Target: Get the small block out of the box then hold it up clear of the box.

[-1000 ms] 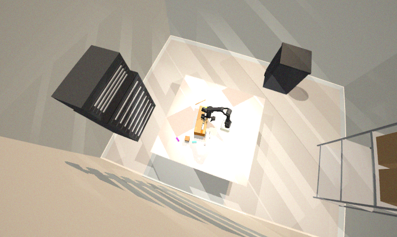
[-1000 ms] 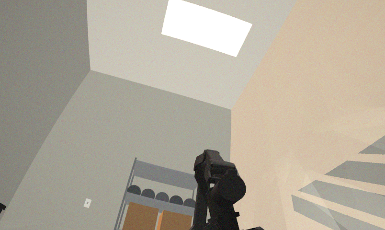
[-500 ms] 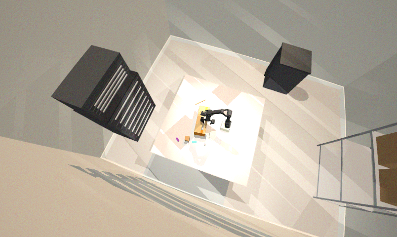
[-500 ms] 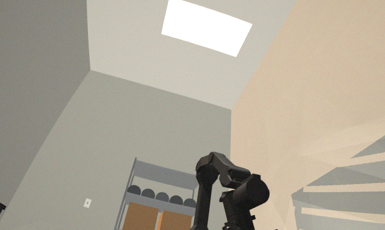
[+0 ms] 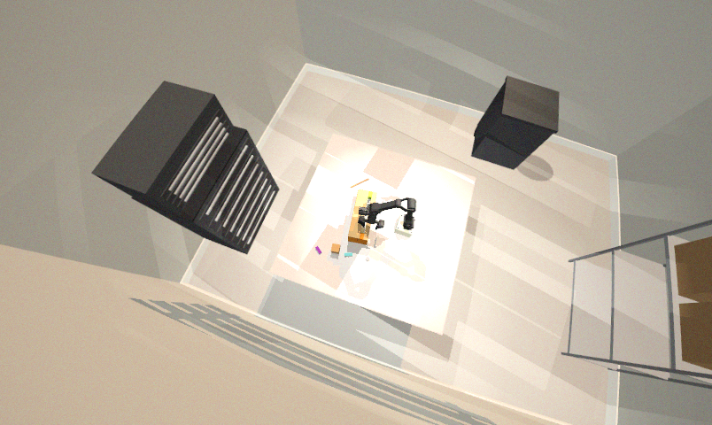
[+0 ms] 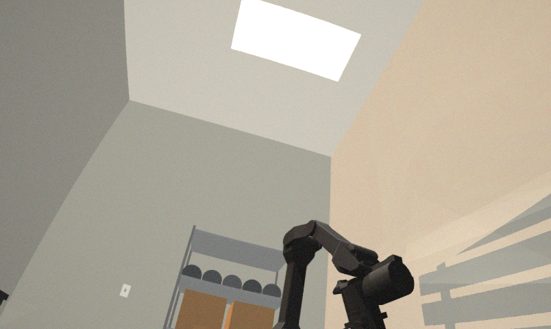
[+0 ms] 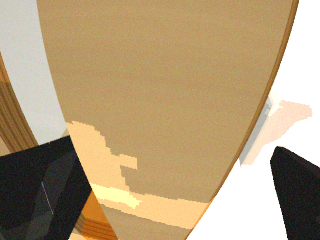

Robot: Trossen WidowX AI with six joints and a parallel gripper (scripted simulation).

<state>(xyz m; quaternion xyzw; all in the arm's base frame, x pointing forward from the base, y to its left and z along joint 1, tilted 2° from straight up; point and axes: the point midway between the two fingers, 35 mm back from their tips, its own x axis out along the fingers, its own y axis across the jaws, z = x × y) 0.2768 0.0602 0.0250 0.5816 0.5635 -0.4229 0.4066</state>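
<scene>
Now: gripper tip 6 cm short of the tan block and 2 cm to the right of it. Round my gripper tip: thin orange stick 40 cm to the right, 14 cm ahead, 9 cm below; box 9 cm to the right, 3 cm below, 3 cm ahead.
</scene>
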